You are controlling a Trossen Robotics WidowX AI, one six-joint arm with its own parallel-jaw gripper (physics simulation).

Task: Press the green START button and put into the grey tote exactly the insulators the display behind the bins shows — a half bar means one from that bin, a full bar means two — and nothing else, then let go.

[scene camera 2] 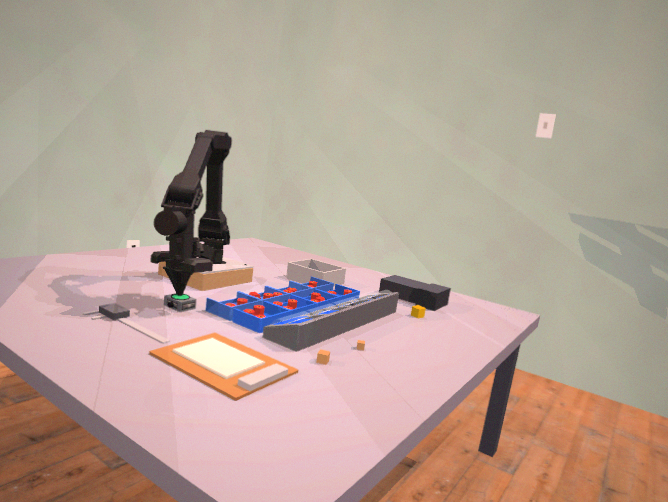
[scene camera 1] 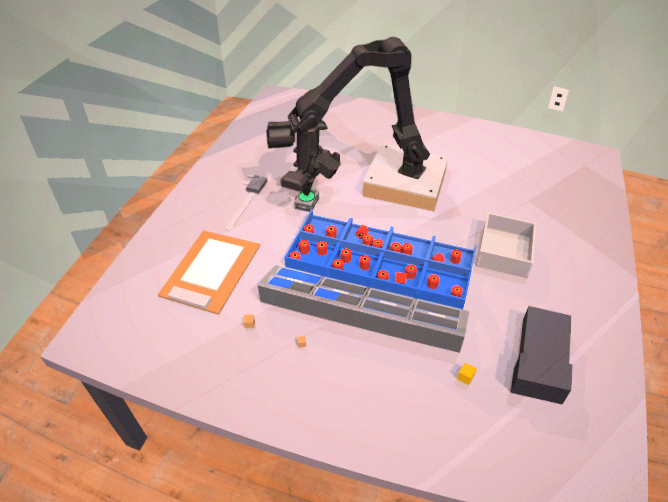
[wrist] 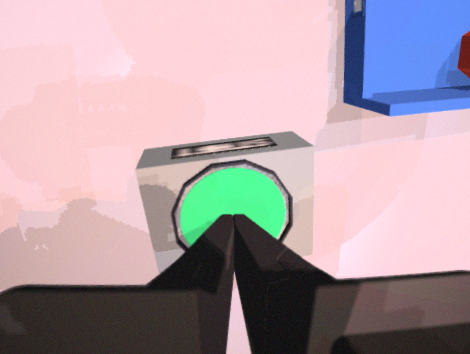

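My gripper (scene camera 1: 306,192) (scene camera 2: 180,294) (wrist: 232,225) is shut and empty, its fingertips pointing down on the green START button (scene camera 1: 305,198) (scene camera 2: 186,297) (wrist: 232,192). The button sits low within its ring. Red insulators (scene camera 1: 321,248) (scene camera 2: 292,304) (wrist: 466,55) lie in the blue bins (scene camera 1: 351,276) (scene camera 2: 249,321) (wrist: 400,50), two rows of compartments. The grey display (scene camera 1: 361,318) (scene camera 2: 345,322) is lit: at the left end the upper bar is full and the lower bar half; the second column's lower bar is half; its other bars look dark. The grey tote (scene camera 1: 502,263) (scene camera 2: 324,273) looks empty in scene camera 1.
An orange clipboard (scene camera 1: 244,260) (scene camera 2: 189,355), a caliper-like tool (scene camera 1: 256,184) (scene camera 2: 113,311), a black block (scene camera 1: 545,345) (scene camera 2: 413,292), a yellow cube (scene camera 1: 466,373) (scene camera 2: 417,311) and two small orange cubes lie around the bins. The arm's base plate (scene camera 1: 399,186) stands behind the bins.
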